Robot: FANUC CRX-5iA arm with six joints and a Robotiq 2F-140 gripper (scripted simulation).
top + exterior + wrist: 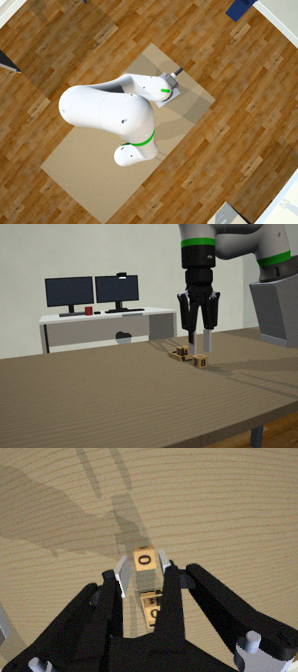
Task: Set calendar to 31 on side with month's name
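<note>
The wooden number cube lies 60 mm below my hand. From my hand the other things lie so: small wooden tray 110 mm to the right, 60 mm below, 20 mm ahead.
</note>
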